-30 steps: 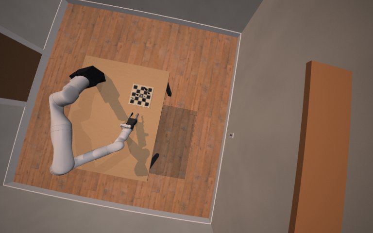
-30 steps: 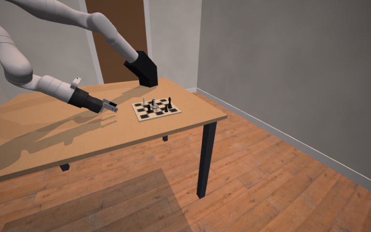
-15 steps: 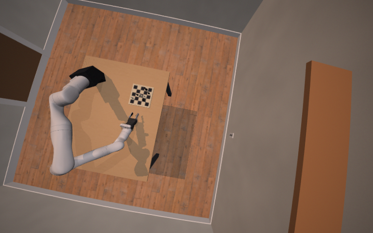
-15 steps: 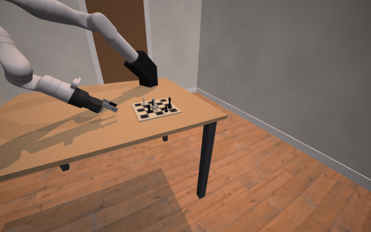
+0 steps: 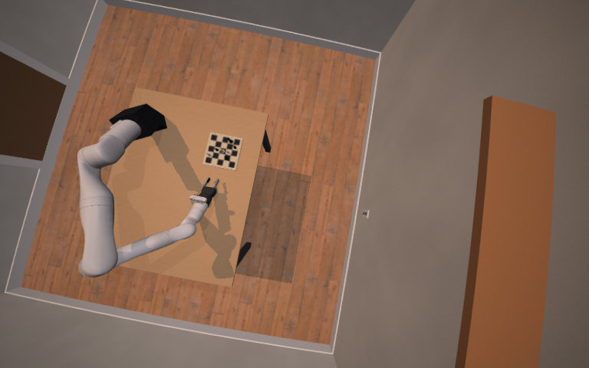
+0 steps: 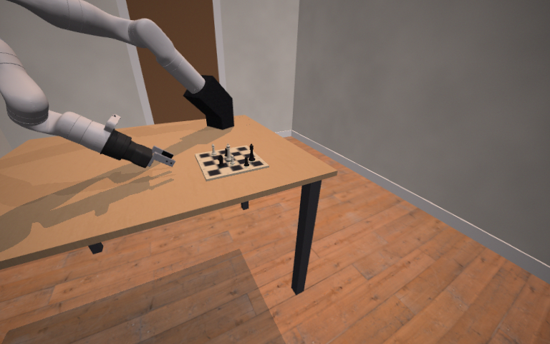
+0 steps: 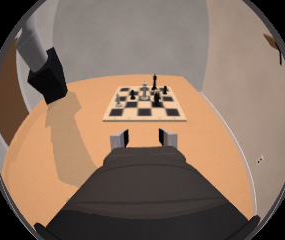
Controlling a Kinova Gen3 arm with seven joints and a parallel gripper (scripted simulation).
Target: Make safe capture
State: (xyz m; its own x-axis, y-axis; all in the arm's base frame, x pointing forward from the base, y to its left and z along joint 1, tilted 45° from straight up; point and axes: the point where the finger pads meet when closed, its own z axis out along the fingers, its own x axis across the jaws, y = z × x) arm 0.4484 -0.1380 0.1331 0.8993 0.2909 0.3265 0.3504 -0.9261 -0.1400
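The black piece is 40 mm ahead of my hand, 160 mm to the left of it and 30 mm below it. Also, from my hand: chessboard: 200 mm to the left, 50 mm below; tall white piece: 200 mm to the left, 10 mm below.
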